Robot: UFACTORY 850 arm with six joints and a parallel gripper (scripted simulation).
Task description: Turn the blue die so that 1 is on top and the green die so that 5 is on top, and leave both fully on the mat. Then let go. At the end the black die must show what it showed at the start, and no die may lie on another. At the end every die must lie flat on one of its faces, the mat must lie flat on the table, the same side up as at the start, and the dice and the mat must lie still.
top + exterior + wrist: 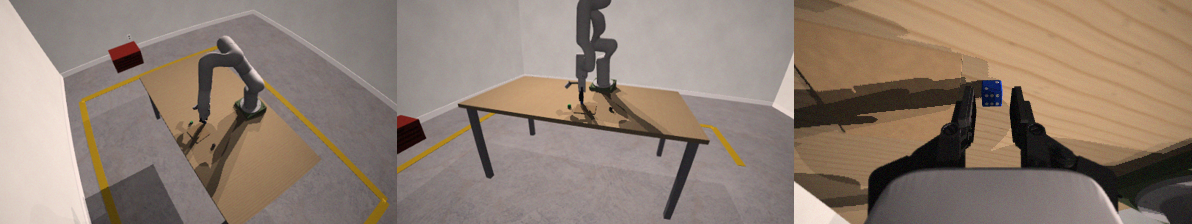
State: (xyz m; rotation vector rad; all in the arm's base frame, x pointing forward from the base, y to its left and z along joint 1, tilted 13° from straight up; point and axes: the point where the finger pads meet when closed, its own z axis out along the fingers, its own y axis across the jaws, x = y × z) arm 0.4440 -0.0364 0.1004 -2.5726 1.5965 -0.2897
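Right now my hand is 40 mm above the blue die and 10 mm to the right of it. The rest, counted from my hand: mat (90 mm ahead, 70 mm to the left, 40 mm below); black die (230 mm to the left, 40 mm below, 30 mm ahead); green die (100 mm ahead, 50 mm to the right, 40 mm below).
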